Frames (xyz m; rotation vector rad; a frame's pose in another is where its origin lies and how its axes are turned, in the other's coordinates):
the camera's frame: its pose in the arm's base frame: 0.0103 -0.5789 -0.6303 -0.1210 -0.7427 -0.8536
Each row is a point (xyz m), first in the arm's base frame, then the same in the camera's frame.
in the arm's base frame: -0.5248 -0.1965 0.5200
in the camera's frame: 0.2618 0.0849 1.2961
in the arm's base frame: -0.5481 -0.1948 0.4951
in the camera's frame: 0.2349 0.0646 1.2909
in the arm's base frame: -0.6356 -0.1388 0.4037
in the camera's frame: 0.1034 0.0217 1.2918
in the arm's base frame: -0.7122 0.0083 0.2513
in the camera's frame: -0.1209 0.0359 1.2760
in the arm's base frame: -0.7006 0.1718 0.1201
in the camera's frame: -0.3045 0.1287 1.2340
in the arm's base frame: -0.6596 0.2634 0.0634
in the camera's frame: -0.3819 0.2087 1.2042
